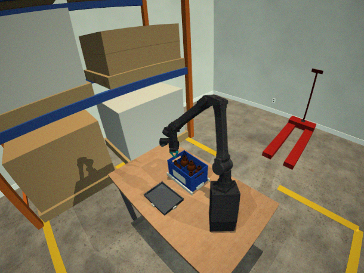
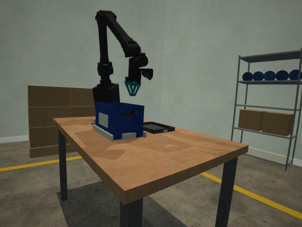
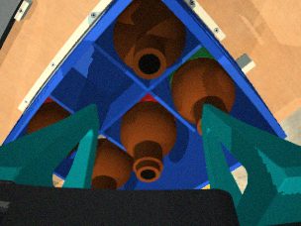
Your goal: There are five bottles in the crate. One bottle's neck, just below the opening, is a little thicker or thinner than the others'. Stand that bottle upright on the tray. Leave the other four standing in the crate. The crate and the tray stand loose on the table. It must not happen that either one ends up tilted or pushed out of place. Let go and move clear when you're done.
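Now: hand 15 cm above the crate, 9 cm past it and 3 cm to the left of it. The rest, counted from my hand: bottle 15 cm below; then dark tray 25 cm to the left, 22 cm below, 8 cm behind.
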